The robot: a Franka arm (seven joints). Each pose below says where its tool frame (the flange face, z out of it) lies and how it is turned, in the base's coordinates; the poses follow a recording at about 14 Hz.
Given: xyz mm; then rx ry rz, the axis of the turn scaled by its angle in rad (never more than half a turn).
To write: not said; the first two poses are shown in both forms.
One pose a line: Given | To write
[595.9 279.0 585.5 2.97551 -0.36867 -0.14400] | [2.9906 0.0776 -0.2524 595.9 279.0 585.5]
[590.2 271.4 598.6 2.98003 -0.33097 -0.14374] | [2.9917 0.0793 -0.2272 590.2 271.4 598.6]
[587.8 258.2 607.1 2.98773 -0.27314 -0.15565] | [2.9949 0.0902 -0.1890 587.8 258.2 607.1]
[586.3 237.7 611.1 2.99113 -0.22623 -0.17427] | [2.9958 0.1049 -0.1586 586.3 237.7 611.1]
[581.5 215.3 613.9 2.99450 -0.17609 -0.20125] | [2.9979 0.1252 -0.1265 581.5 215.3 613.9]
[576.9 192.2 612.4 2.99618 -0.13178 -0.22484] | [3.0000 0.1429 -0.0981 576.9 192.2 612.4]
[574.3 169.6 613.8 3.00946 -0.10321 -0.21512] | [3.0132 0.1378 -0.0774 574.3 169.6 613.8]
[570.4 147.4 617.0 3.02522 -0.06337 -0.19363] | [3.0288 0.1251 -0.0490 570.4 147.4 617.0]
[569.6 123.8 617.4 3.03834 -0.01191 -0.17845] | [3.0426 0.1167 -0.0136 569.6 123.8 617.4]
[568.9 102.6 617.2 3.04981 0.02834 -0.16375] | [3.0550 0.1079 0.0139 568.9 102.6 617.2]
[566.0 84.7 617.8 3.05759 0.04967 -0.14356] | [3.0626 0.0950 0.0287 566.0 84.7 617.8]
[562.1 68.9 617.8 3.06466 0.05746 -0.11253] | [3.0685 0.0747 0.0348 562.1 68.9 617.8]
